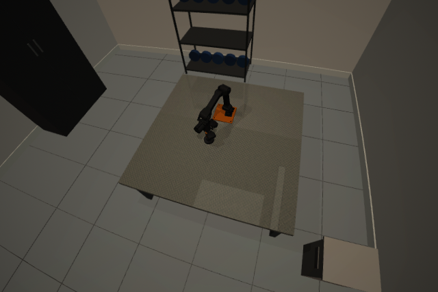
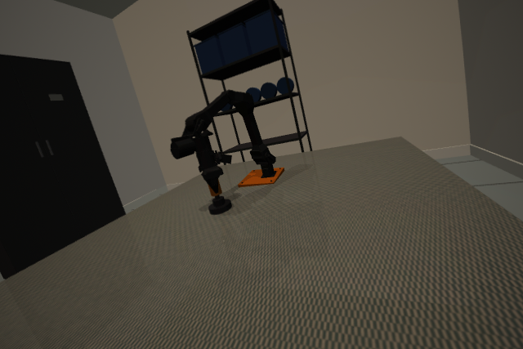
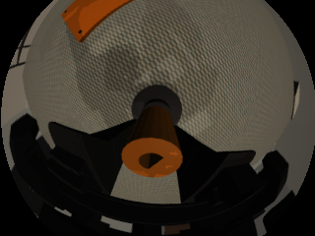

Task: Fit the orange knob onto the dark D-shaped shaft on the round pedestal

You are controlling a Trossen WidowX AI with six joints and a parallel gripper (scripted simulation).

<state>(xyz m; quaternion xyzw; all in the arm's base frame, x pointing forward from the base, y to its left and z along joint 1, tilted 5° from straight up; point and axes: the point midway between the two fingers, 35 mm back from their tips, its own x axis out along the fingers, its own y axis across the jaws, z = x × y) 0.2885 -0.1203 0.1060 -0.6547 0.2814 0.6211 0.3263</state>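
Right now the orange knob is 2 cm above my gripper tip. Round my gripper tip: pedestal 4 cm below.
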